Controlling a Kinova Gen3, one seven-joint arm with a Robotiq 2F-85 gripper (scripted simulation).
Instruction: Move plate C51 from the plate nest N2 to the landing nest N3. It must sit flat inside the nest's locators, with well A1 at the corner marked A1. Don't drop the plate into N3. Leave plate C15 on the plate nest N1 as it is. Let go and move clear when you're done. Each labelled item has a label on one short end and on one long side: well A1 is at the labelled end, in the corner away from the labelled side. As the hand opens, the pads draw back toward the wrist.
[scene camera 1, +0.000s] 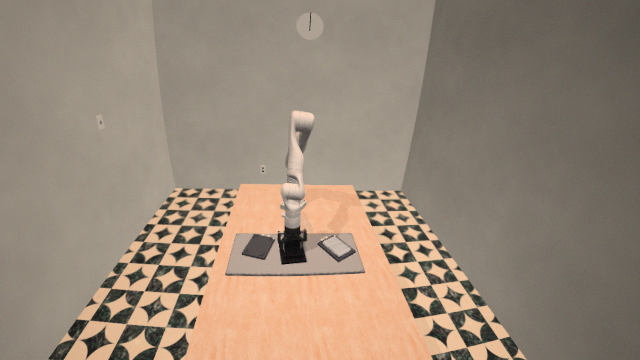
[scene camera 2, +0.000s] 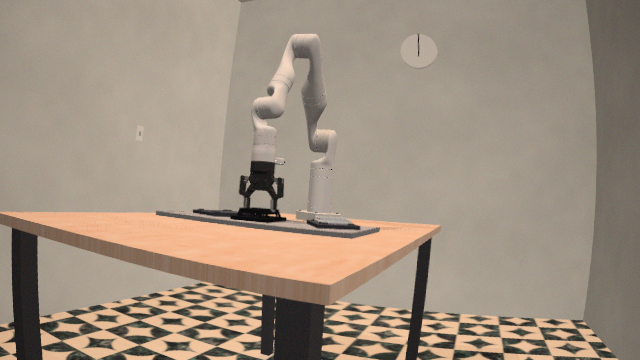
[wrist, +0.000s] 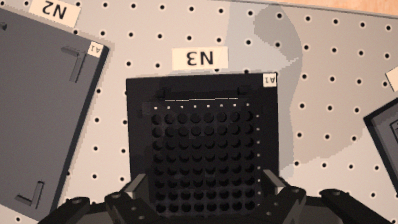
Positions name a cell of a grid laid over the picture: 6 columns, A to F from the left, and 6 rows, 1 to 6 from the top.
Scene:
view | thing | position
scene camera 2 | my gripper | C4
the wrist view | my gripper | D5
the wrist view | landing nest N3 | D3

